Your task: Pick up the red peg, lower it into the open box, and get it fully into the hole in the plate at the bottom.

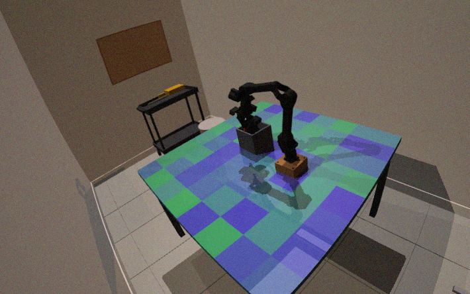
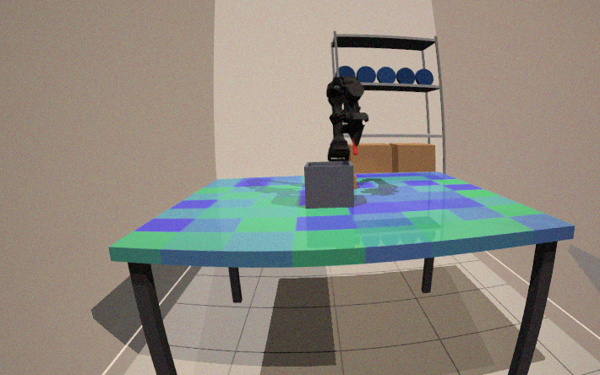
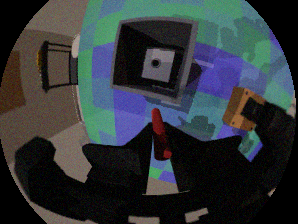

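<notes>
Right now the light grey plate is 60 mm ahead of my gripper tip, 100 mm to the right of it and 150 mm below it. Also, from my gripper tip: red peg 10 mm above.
</notes>
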